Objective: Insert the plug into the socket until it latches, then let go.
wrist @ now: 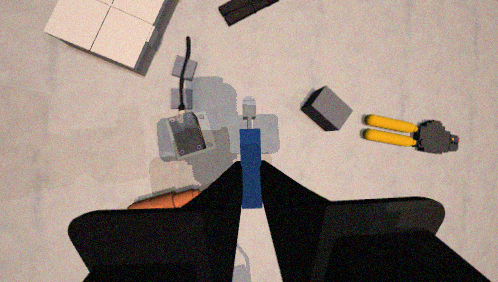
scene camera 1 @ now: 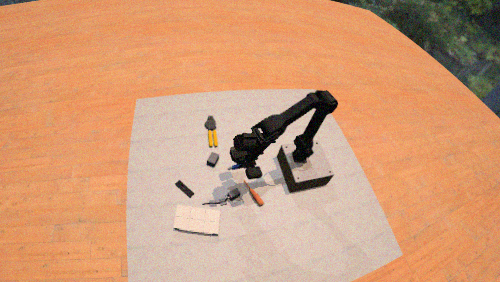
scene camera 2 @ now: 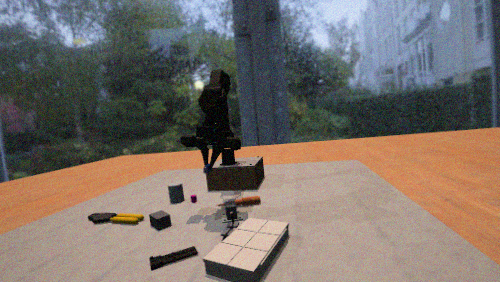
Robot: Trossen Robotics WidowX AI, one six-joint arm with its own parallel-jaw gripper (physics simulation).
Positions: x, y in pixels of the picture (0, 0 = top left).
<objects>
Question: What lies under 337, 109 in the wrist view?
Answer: A dark cube.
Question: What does the orange-handled screwdriver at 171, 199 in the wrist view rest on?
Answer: The table.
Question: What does my gripper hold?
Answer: A blue plug.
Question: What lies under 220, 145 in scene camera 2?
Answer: My gripper.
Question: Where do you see a yellow-handled pliers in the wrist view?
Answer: At 431, 137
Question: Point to a blue plug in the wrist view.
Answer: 250, 139
</objects>
